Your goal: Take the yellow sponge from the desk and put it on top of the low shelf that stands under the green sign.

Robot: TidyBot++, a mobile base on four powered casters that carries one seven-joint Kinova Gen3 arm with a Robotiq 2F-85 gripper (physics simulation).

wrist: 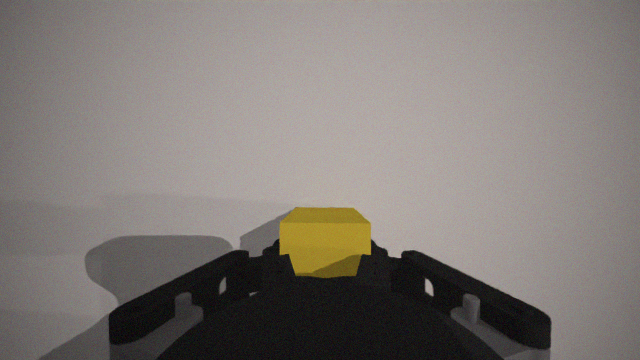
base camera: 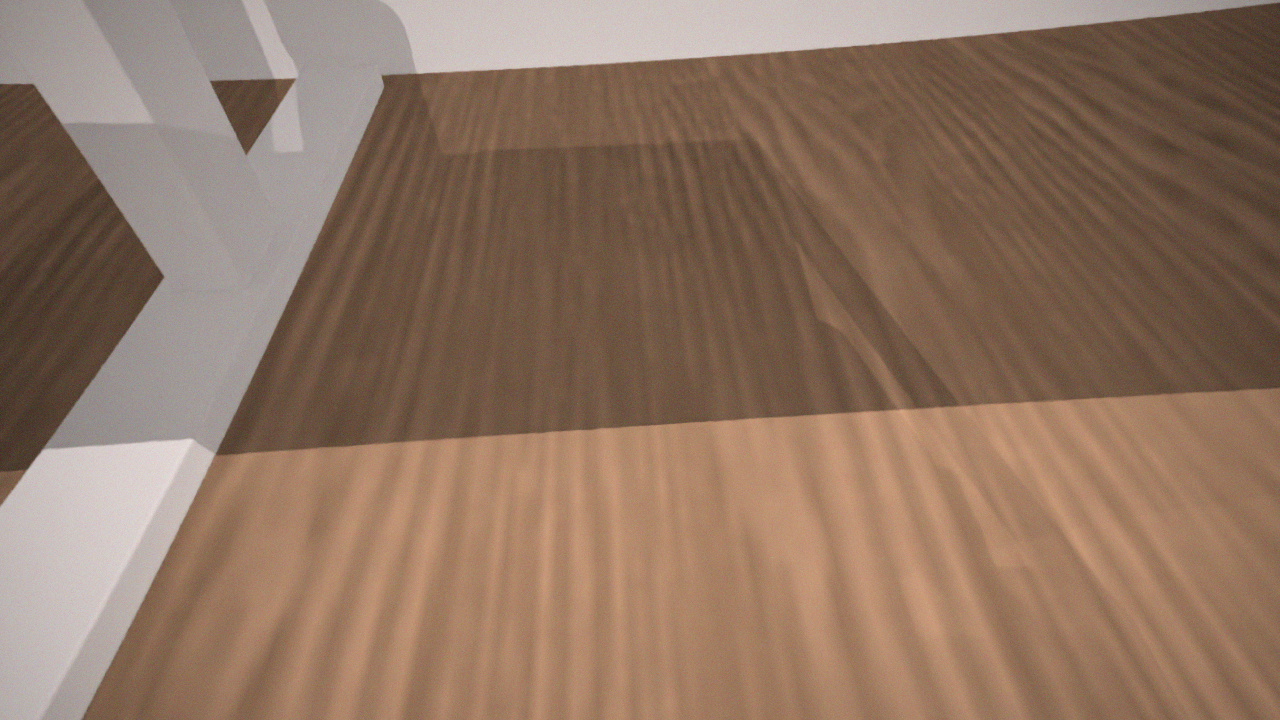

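Frame: origin at the arm's base, x down, y back, z left, level; centimetres.
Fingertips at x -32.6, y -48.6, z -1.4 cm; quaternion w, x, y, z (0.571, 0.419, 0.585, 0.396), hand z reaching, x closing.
Note:
A point is followed by its place in that frame.
The yellow sponge (wrist: 325, 239) @[x -38.5, y -49.2, z -3.3 cm] is a yellow block at the lower middle of the wrist view. My gripper (wrist: 324, 244) @[x -32.6, y -48.6, z -1.4 cm] is shut on it, with a black fingertip against each side. A pale grey surface, which looks like the desk top (wrist: 320, 100) @[x -32.3, y -52.6, z -11.9 cm], fills the background of the wrist view. The lower part of the sponge is hidden by the gripper, so I cannot tell if it touches the desk. The low shelf and the green sign do not show in either view.
In the base camera view, a white leg frame (base camera: 98, 528) runs along the left over the wooden floor (base camera: 626, 555) @[x 39.7, y -31.4, z 2.0 cm]. A pale wall (base camera: 716, 26) @[x 36.4, y -96.4, z -8.3 cm] stands at the back. Shadows lie across the floor and, in the wrist view, left of the gripper.

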